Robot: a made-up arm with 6 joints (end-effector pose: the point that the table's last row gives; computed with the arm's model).
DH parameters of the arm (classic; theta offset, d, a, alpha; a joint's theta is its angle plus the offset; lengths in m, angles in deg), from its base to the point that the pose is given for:
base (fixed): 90 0.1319 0 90
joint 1: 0 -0.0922 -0.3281 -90
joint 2: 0 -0.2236 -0.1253 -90
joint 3: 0 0.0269 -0.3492 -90
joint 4: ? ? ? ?
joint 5: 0 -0.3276 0.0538 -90
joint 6: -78.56 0 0.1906 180
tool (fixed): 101.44 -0.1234 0 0
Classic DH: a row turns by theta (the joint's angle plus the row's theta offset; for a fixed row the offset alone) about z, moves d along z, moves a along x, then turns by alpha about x.
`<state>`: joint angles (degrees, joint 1 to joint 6).
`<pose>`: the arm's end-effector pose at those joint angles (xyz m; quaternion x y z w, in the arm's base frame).
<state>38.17 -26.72 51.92 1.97 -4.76 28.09</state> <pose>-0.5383 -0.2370 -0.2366 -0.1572 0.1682 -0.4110 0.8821</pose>
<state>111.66 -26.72 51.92 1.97 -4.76 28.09</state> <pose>-0.5383 0.2860 -0.2001 0.4017 0.3807 -0.2287 0.8009</pose>
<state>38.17 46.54 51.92 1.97 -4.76 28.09</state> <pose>-0.1384 -0.5248 -0.4628 -0.0535 -0.2640 0.0260 0.9627</pose>
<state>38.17 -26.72 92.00 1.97 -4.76 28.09</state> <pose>-0.4990 -0.2244 -0.1262 -0.4835 0.1241 -0.3346 0.7993</pose>
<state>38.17 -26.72 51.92 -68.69 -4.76 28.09</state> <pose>-0.6241 -0.6587 -0.1249 -0.0779 0.2253 0.1837 0.9536</pose>
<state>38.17 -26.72 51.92 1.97 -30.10 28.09</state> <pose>-0.5319 -0.2106 -0.1466 -0.1650 0.3773 -0.4140 0.8118</pose>
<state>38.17 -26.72 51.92 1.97 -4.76 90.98</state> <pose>-0.5356 -0.0407 -0.2684 -0.2219 0.0615 -0.8108 0.5381</pose>
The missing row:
joint 4: -90 -0.0383 0.1546 90
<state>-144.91 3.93 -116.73 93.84 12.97 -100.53</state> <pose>0.1974 -0.1308 0.6969 -0.3481 0.0560 0.0334 0.9352</pose>
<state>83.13 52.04 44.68 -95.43 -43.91 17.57</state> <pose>0.2806 -0.4059 -0.6399 -0.3205 -0.3418 0.5720 0.6733</pose>
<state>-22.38 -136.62 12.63 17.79 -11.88 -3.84</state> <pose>-0.1142 -0.0710 -0.1178 0.0007 -0.0735 -0.9664 0.2463</pose>
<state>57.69 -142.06 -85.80 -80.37 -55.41 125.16</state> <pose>0.1600 0.8373 -0.1163 -0.1898 -0.3216 0.9211 0.1097</pose>
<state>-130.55 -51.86 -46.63 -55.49 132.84 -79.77</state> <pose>-0.6874 0.0117 0.6288 0.3918 0.4412 -0.7003 0.4018</pose>
